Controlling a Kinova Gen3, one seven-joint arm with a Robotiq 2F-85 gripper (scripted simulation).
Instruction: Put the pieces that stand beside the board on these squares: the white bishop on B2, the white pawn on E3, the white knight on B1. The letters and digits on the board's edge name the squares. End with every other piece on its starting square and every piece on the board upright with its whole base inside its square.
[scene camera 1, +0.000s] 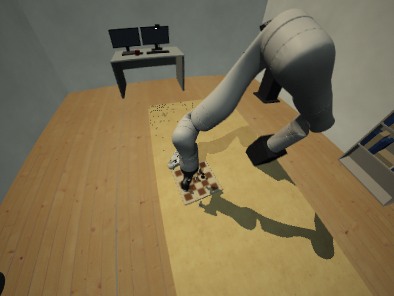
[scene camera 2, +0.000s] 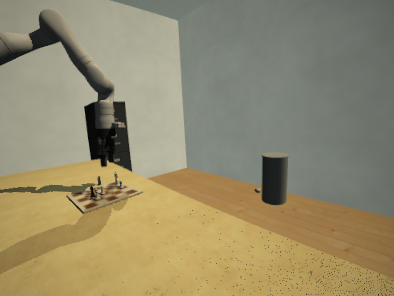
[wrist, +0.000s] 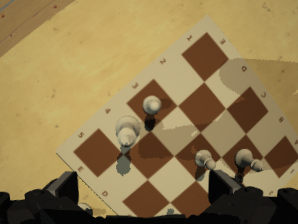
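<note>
You'd see the gripper in the wrist view (wrist: 143, 186), and there's a chessboard (wrist: 211, 99) in that same view. Scene camera 2 has the chessboard too (scene camera 2: 81, 199).
</note>
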